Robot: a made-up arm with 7 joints. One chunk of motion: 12 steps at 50 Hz.
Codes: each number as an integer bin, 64 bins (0 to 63) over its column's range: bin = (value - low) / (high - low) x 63, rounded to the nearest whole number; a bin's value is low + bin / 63 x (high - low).
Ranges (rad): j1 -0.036..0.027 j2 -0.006..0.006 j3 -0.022..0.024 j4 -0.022..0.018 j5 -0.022..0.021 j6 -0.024..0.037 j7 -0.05..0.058
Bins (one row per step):
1: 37 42 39 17 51 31 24
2: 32 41 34 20 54 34 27
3: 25 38 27 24 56 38 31
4: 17 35 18 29 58 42 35
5: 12 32 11 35 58 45 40
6: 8 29 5 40 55 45 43
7: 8 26 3 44 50 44 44
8: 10 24 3 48 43 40 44
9: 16 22 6 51 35 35 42
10: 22 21 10 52 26 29 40
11: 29 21 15 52 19 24 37
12: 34 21 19 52 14 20 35
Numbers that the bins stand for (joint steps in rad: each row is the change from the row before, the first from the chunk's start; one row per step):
1: 0.00100 0.00200 0.00648 -0.01121 0.01281 0.00602 -0.00886
2: -0.00400 0.00181 0.00283 -0.00930 0.01486 0.00892 -0.00371
3: -0.01100 0.00124 -0.00229 -0.00676 0.01622 0.01279 0.00314
4: -0.01900 0.00067 -0.00886 -0.00359 0.01759 0.01667 0.01000
5: -0.02400 0.00010 -0.01397 0.00022 0.01759 0.01957 0.01857
6: -0.02800 -0.00048 -0.01835 0.00340 0.01554 0.01957 0.02371
7: -0.02800 -0.00105 -0.01981 0.00594 0.01213 0.01860 0.02543
8: -0.02600 -0.00143 -0.01981 0.00848 0.00735 0.01473 0.02543
9: -0.02000 -0.00181 -0.01762 0.01038 0.00189 0.00989 0.02200
10: -0.01400 -0.00200 -0.01470 0.01102 -0.00425 0.00408 0.01857
11: -0.00700 -0.00200 -0.01105 0.01102 -0.00903 -0.00076 0.01343
12: -0.00200 -0.00200 -0.00813 0.01102 -0.01244 -0.00463 0.01000

